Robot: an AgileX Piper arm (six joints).
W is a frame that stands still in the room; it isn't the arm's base.
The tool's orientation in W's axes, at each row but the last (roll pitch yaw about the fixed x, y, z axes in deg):
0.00 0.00 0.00
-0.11 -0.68 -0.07
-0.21 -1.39 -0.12
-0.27 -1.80 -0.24
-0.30 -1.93 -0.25
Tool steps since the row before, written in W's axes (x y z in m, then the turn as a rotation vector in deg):
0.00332 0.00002 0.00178 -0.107 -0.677 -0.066
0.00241 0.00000 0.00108 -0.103 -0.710 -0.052
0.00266 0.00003 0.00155 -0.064 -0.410 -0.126
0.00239 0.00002 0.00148 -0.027 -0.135 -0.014
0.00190 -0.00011 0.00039 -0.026 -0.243 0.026
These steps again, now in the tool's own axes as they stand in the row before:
0.00332 0.00002 0.00178 -0.107 -0.677 -0.066
0.00242 0.00000 0.00105 -0.103 -0.710 -0.052
0.00270 0.00003 0.00149 -0.066 -0.410 -0.126
0.00244 0.00002 0.00140 -0.027 -0.135 -0.014
0.00191 -0.00010 0.00033 -0.024 -0.243 0.026

